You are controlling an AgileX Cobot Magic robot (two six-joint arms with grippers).
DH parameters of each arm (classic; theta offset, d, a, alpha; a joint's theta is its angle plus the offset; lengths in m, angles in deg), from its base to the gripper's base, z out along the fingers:
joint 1: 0 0.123 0 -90
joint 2: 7.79 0 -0.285 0
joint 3: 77.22 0 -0.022 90
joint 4: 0 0.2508 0 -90
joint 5: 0 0 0.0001 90
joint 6: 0 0.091 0 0
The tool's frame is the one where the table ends.
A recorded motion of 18 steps. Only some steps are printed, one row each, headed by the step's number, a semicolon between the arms.
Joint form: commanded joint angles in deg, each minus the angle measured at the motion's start. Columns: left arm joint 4, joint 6, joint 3, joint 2, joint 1, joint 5; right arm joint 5, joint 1, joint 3, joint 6, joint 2, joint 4.
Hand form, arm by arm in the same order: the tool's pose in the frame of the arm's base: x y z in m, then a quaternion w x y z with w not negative. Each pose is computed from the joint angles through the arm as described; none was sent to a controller.
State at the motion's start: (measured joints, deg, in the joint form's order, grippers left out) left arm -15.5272 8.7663 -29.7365 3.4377 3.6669 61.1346; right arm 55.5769 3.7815 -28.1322 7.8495 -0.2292 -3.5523
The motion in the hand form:
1: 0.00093 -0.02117 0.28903 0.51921 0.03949 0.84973 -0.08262; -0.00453 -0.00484 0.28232 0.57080 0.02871 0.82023 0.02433
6: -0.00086 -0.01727 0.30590 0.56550 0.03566 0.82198 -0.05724; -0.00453 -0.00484 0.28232 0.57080 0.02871 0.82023 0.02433
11: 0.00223 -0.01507 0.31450 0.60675 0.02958 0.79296 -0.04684; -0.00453 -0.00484 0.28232 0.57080 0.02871 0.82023 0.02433
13: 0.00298 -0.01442 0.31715 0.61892 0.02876 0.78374 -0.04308; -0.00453 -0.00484 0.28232 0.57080 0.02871 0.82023 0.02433
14: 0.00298 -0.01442 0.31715 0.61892 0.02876 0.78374 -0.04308; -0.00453 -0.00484 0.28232 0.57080 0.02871 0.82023 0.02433
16: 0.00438 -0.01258 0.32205 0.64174 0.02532 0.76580 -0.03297; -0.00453 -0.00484 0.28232 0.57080 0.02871 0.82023 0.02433
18: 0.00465 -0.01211 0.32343 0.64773 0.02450 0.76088 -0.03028; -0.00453 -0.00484 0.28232 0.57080 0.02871 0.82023 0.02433
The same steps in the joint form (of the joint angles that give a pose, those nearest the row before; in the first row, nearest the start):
1: 0.00 -0.46 -0.69 -0.11 -0.29 -0.75; -0.40 -0.29 0.11 -0.35 -1.55 0.06
6: 2.41 -0.52 -3.09 -0.06 -0.29 -4.87; -0.40 -0.29 0.11 -0.35 -1.55 0.06
11: 3.03 -0.40 -3.09 -0.06 -0.28 -10.77; -0.40 -0.29 0.11 -0.35 -1.55 0.06
13: 3.21 -0.23 -3.09 -0.06 -0.29 -12.55; -0.40 -0.29 0.11 -0.35 -1.55 0.06
14: 3.21 -0.23 -3.09 -0.06 -0.29 -12.55; -0.40 -0.29 0.11 -0.35 -1.55 0.06
16: 4.07 -0.23 -3.04 -0.06 -0.29 -16.04; -0.40 -0.29 0.11 -0.35 -1.55 0.06
18: 4.30 -0.23 -3.04 -0.06 -0.29 -16.96; -0.40 -0.29 0.11 -0.35 -1.55 0.06

